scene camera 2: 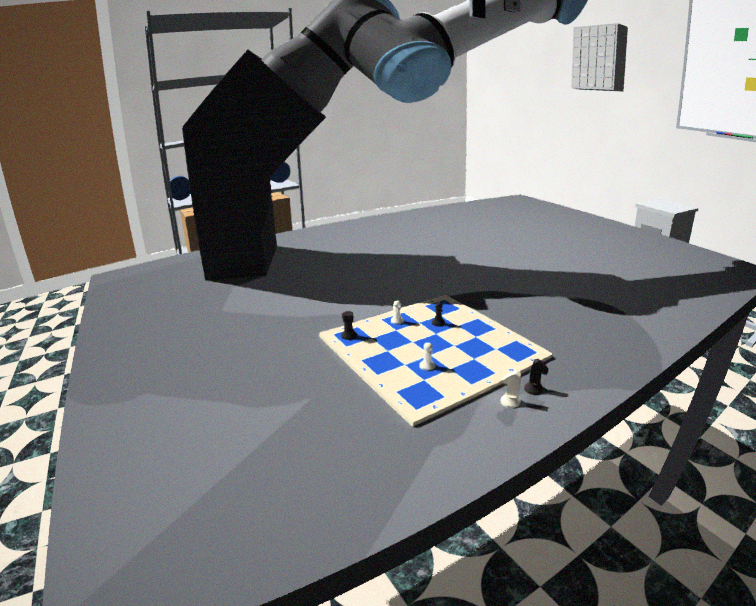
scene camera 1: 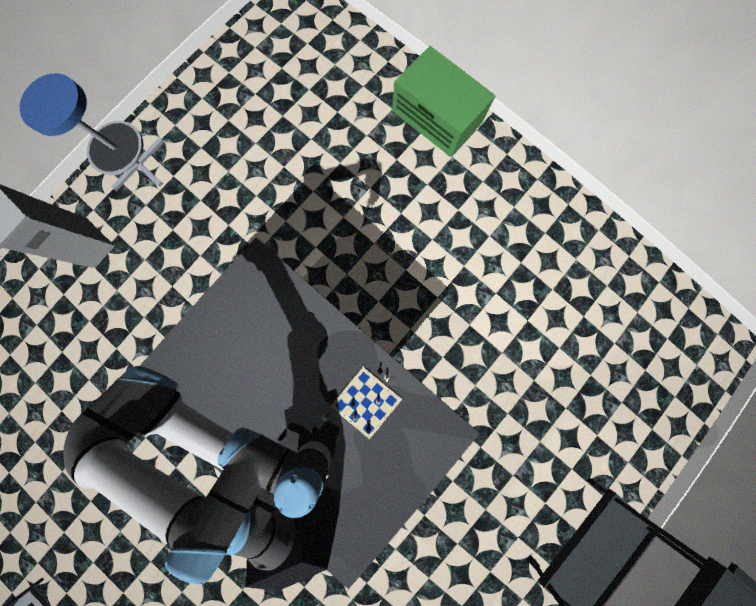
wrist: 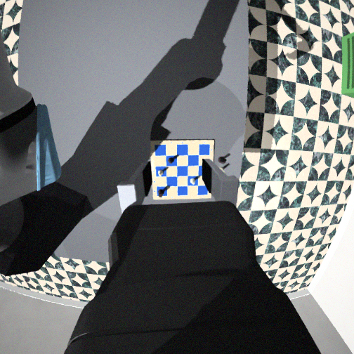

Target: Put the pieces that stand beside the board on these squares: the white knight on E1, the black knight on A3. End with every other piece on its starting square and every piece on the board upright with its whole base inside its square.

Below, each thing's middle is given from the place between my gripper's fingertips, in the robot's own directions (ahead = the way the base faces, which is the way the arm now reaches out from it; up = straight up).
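My hand is 40 mm short of the board (scene camera 2: 472,353) and 120 mm to the left of it, and my hand is also 410 mm above the board.
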